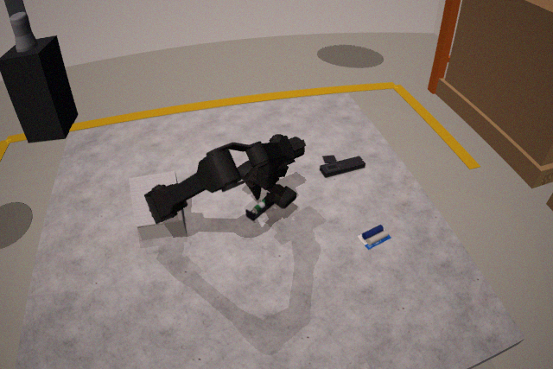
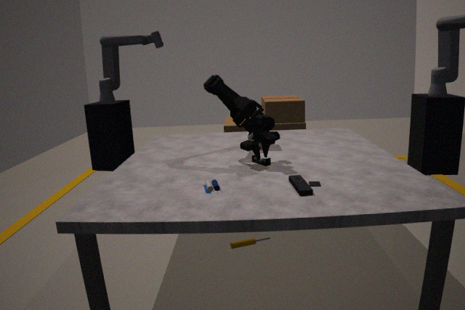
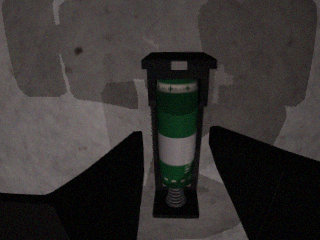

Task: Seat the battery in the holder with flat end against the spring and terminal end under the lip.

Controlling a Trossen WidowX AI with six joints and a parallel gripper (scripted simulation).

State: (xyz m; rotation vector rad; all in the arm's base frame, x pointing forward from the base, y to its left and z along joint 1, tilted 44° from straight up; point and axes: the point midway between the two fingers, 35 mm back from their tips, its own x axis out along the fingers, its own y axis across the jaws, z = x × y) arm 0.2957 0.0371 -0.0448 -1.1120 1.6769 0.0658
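The white battery is 1 cm below my gripper tip. The rest, counted from my gripper tip: yellow screwdriver (36 cm ahead, 21 cm below, 2 cm to the right); then blue card (31 cm ahead, 17 cm to the right, 1 cm below).
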